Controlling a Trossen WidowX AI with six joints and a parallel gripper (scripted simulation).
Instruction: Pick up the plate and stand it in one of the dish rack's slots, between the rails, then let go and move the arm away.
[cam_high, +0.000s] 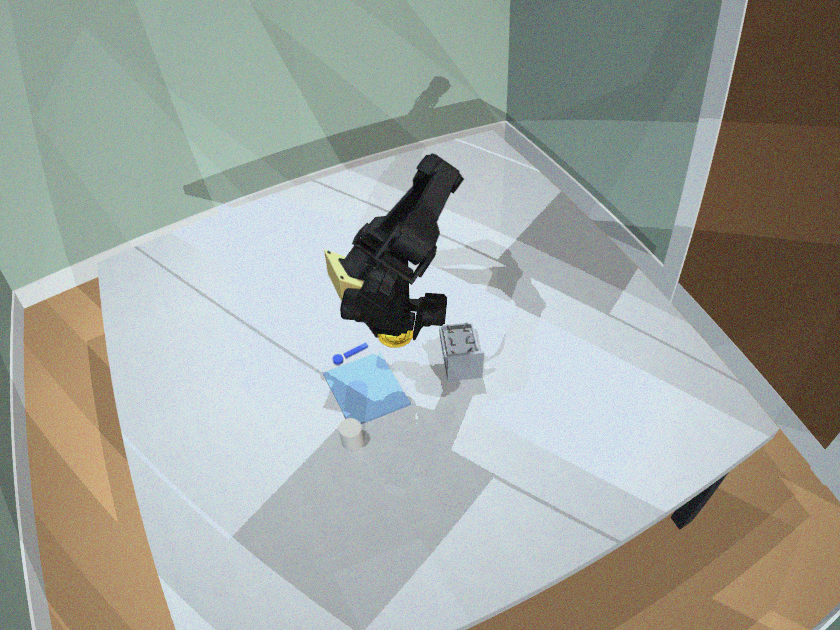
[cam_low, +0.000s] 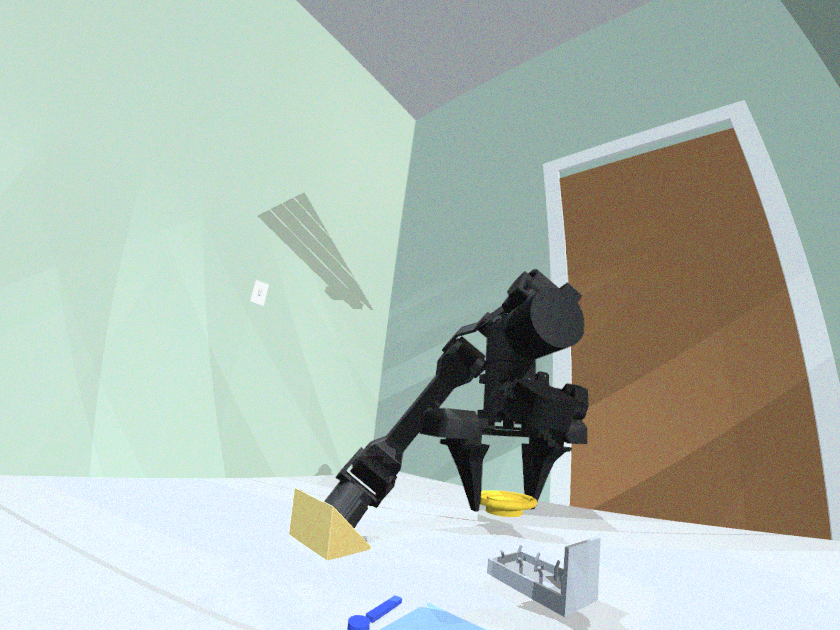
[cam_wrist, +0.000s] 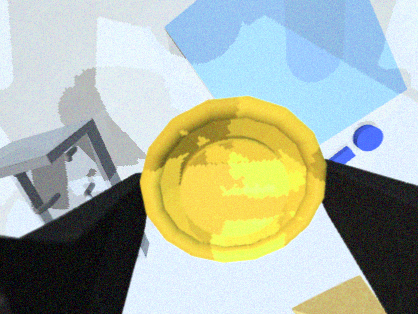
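Right now the grey dish rack is 14 cm to the left of my gripper tip and 11 cm below it. The rest, counted from my gripper tip: blue spoon 11 cm behind, 7 cm to the right, 13 cm below; then yellow plate 1 cm above; then light blue mat 1 cm behind, 7 cm to the right, 13 cm below.
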